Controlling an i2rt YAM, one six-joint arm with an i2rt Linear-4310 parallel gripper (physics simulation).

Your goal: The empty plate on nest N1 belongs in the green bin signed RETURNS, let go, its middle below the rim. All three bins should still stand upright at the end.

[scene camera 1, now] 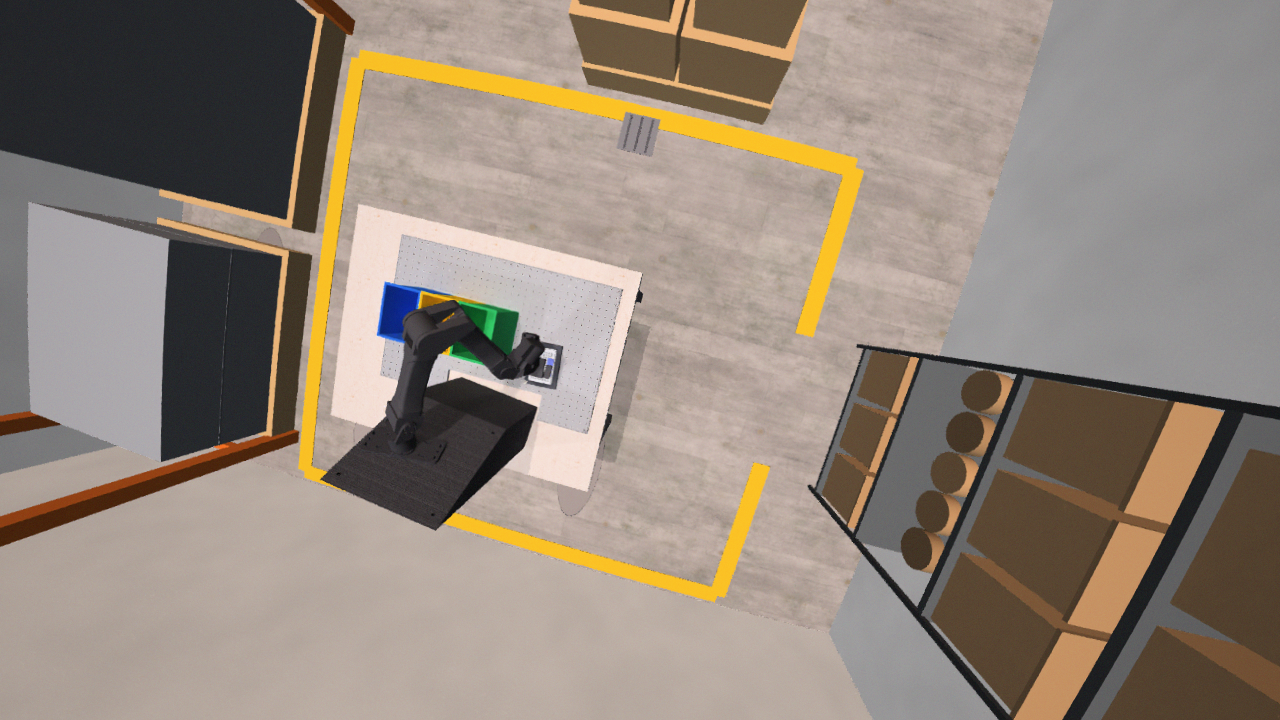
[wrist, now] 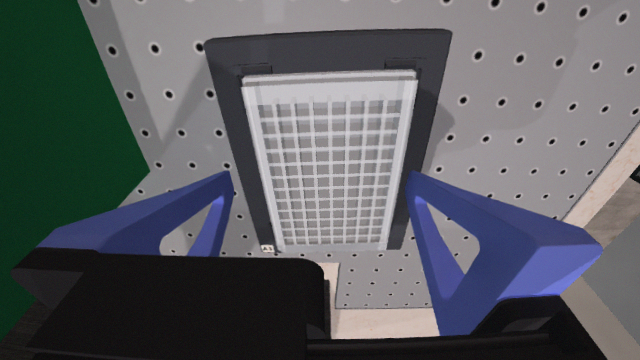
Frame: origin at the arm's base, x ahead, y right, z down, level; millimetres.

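Where they show: gripper, fingertip midpoint: [wrist: 319, 180]; arm's base, link origin: [scene camera 1: 404, 446].
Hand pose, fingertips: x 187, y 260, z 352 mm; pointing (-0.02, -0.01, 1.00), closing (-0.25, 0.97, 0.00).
Note:
Things, the pixels of their top centre, and the offset from my fingertips. Level surfaces: height alone.
- clear-white gridded plate, top centre: [wrist: 331, 188] [scene camera 1: 541, 365] dz +11, dx -15, dy +3 mm
- dark rectangular nest, top centre: [wrist: 330, 177] [scene camera 1: 542, 365] dz +22, dx -15, dy +3 mm
- green bin, top centre: [scene camera 1: 472, 333] dz -143, dx +109, dy -161 mm
- yellow bin, top centre: [scene camera 1: 434, 323] dz -143, dx +143, dy -286 mm
- blue bin, top centre: [scene camera 1: 398, 313] dz -143, dx +177, dy -412 mm
- grey perforated board, surface height: dz +37 mm
- pale table, surface height: dz +50 mm
The clear-white gridded plate [scene camera 1: 546, 378] [wrist: 332, 165] sits in the dark rectangular nest [scene camera 1: 558, 356] [wrist: 327, 44], which has a small tag at one corner in the wrist view. My gripper [scene camera 1: 547, 365] [wrist: 319, 180] is open, with its two blue fingers above the nest, one toward each long side of the plate. The fingertips look apart from the plate; their exact height above it is hard to tell. The green bin [scene camera 1: 505, 329] [wrist: 55, 100] stands upright beside the nest, partly behind the arm in the scene view. Its sign is not readable.
The yellow bin [scene camera 1: 435, 297] and the blue bin [scene camera 1: 399, 311] stand upright in a row beyond the green one; the arm partly covers the yellow bin. A grey perforated board [scene camera 1: 572, 300] [wrist: 520, 100] lies on the pale table [scene camera 1: 501, 244]. The arm stands on a black base [scene camera 1: 402, 483].

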